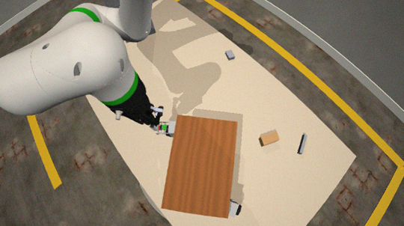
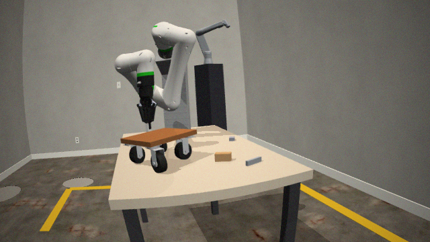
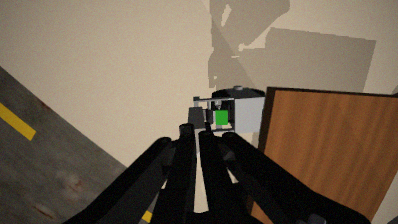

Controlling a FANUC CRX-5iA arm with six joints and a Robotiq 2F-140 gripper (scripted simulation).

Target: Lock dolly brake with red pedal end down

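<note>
Now: hand 2 cm short of the brake pedal, 1 cm to the right of it and 4 cm above it. From my hand the other things lie so: small grey block 15 cm ahead, 45 cm to the left, 11 cm below; then dark grey bar 55 cm ahead, 14 cm to the left, 11 cm below; then tan block 40 cm ahead, 11 cm to the left, 10 cm below.
</note>
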